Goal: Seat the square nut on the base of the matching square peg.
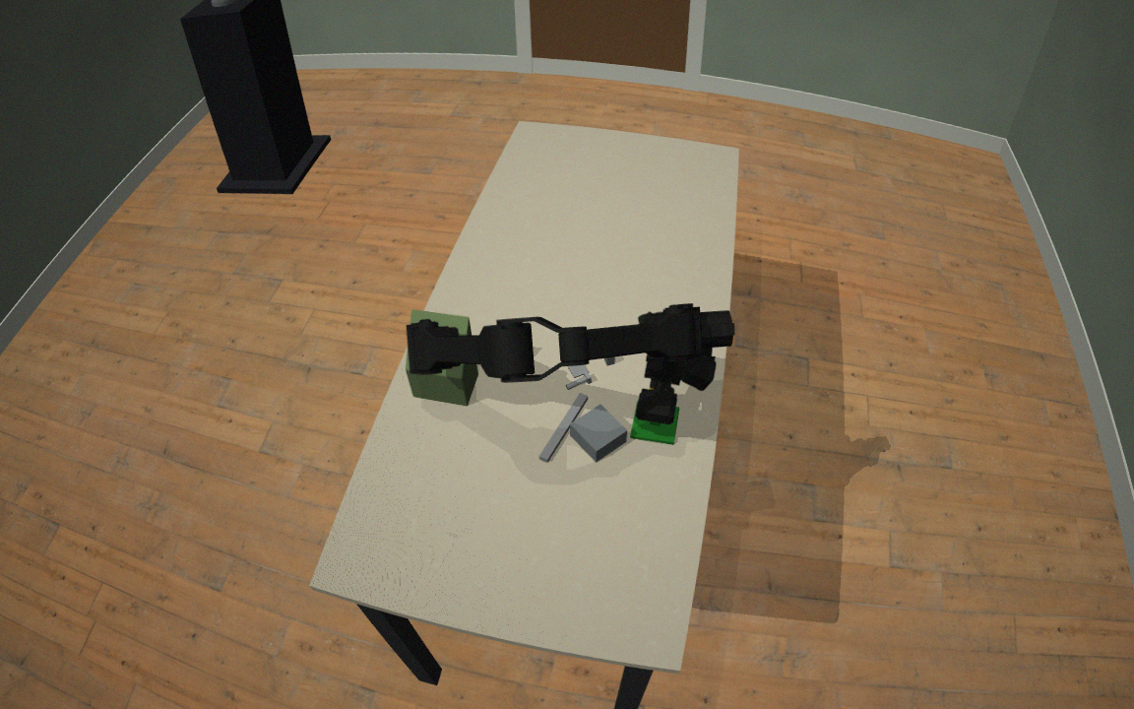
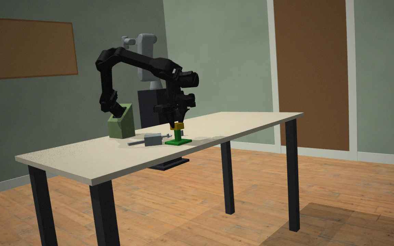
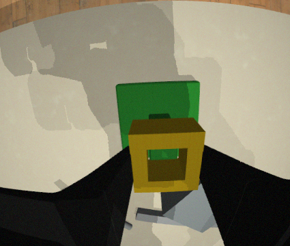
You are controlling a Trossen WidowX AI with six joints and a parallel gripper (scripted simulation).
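The grey block lies 10 cm behind my hand, 5 cm to the right of it and 8 cm below it. From my hand the other things lie so: grey bar: 16 cm behind, 3 cm to the right, 9 cm below; grey cube: 10 cm behind, 13 cm to the left, 9 cm below; bolt: 15 cm behind, 7 cm to the left, 9 cm below.
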